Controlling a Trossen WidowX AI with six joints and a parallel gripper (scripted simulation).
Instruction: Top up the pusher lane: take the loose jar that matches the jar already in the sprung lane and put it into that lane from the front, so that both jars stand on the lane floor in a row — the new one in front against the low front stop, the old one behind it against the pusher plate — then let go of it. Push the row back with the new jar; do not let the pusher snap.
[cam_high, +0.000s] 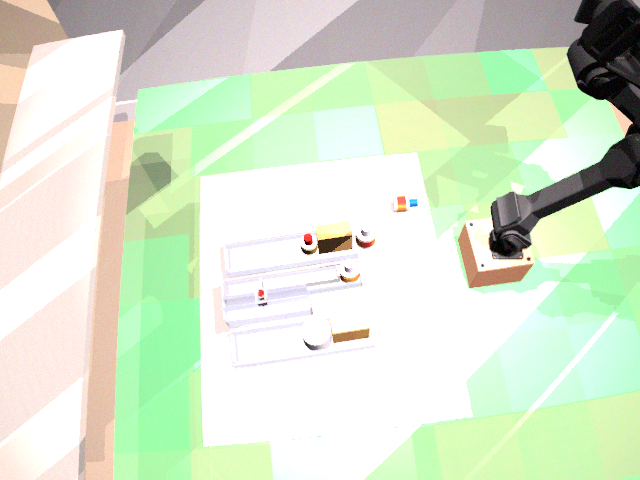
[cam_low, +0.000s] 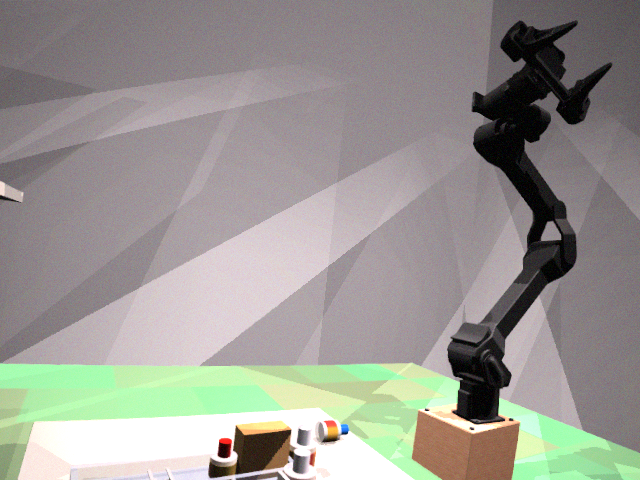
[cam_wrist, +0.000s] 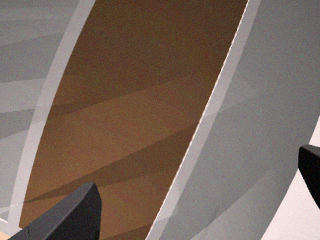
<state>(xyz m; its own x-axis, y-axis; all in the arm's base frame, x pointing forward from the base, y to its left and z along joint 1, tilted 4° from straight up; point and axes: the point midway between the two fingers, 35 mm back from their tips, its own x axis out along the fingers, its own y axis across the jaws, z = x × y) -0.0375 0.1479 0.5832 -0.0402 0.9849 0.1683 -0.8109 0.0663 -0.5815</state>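
The small jar lies 210 mm ahead of my gripper tip, 290 mm to the right of it and 680 mm below it. Also, from my gripper tip: sprung lane 480 mm ahead, 60 mm to the right, 680 mm below.
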